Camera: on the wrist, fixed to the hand. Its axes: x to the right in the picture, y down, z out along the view.
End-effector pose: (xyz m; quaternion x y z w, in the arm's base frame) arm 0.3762 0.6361 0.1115 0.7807 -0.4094 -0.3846 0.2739
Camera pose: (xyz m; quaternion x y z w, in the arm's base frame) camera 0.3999 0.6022 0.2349 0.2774 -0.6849 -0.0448 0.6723
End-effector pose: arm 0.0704 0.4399 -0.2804 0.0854 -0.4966 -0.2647 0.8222
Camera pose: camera 0.1743 0.5178 -0.2887 -0.3972 -0.2189 0.2763 0.8473
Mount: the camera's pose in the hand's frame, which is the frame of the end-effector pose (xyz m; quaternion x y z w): -0.0088 0.0989 -0.0841 -0.2038 0.1593 0.6674 0.6983
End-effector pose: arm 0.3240 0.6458 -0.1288 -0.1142 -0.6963 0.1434 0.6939
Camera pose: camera 0.4042 0.7384 -0.1728 -0.7088 -0.3287 0.4032 0.4765
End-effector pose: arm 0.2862 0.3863 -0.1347 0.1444 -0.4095 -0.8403 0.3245
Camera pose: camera 0.3778 0.2972 -0.1100 -0.1047 -0.1594 -0.4307 0.8821
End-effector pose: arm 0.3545 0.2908 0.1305 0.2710 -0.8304 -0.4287 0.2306
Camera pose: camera 0.3879 0.2952 0.2562 -0.3437 -0.6367 -0.2715 0.6347
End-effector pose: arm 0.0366 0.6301 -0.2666 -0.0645 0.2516 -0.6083 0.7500
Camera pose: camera 0.0841 0.6809 -0.3766 0.0669 0.4622 0.1168 0.8765
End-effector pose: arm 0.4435 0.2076 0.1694 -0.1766 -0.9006 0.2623 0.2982
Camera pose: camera 0.5191 0.3134 0.1659 -0.8270 -0.5170 0.1705 0.1407
